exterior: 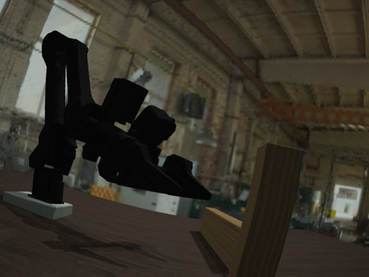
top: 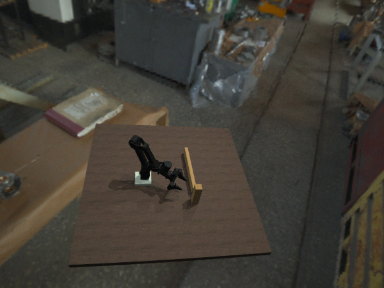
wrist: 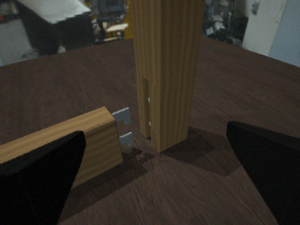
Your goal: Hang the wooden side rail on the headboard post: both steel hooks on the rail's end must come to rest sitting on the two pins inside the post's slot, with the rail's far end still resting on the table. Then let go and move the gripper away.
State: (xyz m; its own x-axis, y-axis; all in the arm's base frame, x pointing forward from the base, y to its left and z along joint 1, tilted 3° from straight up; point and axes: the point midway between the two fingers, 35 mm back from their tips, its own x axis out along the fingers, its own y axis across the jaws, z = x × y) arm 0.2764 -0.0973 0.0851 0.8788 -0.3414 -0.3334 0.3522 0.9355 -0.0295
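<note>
The wooden headboard post is 9 cm ahead of my gripper tip, 5 cm to the right of it and 3 cm below it.
</note>
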